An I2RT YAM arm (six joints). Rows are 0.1 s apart.
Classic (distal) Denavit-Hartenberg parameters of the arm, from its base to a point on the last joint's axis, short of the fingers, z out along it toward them. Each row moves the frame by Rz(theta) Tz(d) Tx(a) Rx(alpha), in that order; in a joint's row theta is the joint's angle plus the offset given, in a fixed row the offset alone. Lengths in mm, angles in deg.
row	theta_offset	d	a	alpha
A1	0	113.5	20	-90
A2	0	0	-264	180
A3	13.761	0	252.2	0
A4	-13.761	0	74	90
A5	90	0	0	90
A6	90	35.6	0	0
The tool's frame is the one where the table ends.
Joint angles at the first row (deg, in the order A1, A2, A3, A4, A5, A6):
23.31 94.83 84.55 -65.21 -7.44 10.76
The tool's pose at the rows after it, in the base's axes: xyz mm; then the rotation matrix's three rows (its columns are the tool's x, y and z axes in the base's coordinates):
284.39, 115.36, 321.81; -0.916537, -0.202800, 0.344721; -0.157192, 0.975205, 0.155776; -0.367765, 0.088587, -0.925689
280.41, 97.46, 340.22; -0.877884, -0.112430, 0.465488; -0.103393, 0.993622, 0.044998; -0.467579, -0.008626, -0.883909
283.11, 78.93, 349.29; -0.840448, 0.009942, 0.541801; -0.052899, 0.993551, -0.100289; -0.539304, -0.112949, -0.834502
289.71, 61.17, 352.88; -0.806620, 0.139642, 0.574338; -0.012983, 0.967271, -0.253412; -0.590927, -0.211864, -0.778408
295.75, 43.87, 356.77; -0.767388, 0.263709, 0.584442; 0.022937, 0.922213, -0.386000; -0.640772, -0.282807, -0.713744
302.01, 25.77, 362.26; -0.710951, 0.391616, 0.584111; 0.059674, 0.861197, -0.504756; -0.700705, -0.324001, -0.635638
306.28, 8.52, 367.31; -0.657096, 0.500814, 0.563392; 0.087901, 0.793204, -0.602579; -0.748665, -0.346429, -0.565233
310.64, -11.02, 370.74; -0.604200, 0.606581, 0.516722; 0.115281, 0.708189, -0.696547; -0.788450, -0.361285, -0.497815
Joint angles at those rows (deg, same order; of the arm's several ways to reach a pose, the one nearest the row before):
21.98 89.45 86.15 -64.49 -0.89 11.38
19.97 86.13 86.28 -63.03 6.70 11.77
17.37 84.75 86.28 -61.25 14.92 11.97
14.61 84.68 86.28 -59.31 22.96 11.97
11.83 84.71 86.28 -56.95 29.85 11.97
8.84 84.71 86.28 -53.41 36.05 12.01
5.98 84.71 86.26 -50.19 41.15 11.94
2.70 85.08 86.26 -47.03 46.06 11.94

